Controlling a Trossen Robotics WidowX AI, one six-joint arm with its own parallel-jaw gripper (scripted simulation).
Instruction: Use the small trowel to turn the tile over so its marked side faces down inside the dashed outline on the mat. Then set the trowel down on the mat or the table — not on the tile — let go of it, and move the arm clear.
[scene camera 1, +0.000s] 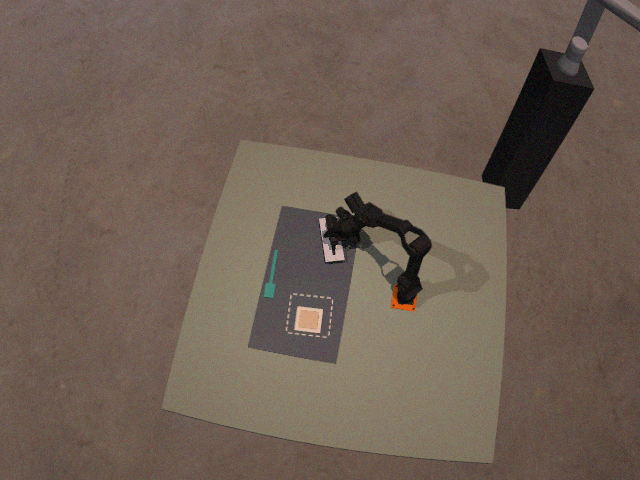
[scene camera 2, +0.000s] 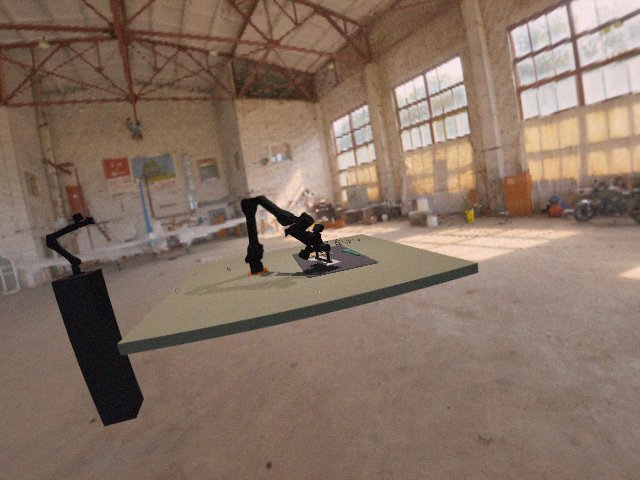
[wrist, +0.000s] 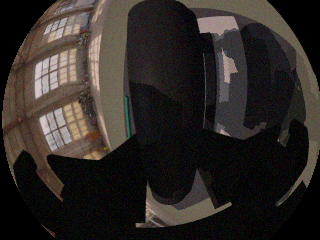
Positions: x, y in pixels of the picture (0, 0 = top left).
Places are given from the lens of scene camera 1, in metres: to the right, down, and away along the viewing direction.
gripper (scene camera 1: 326, 238): 0.03, -0.01, 1.99
dark grey mat (scene camera 1: 301, 269): -0.07, 0.12, 2.00
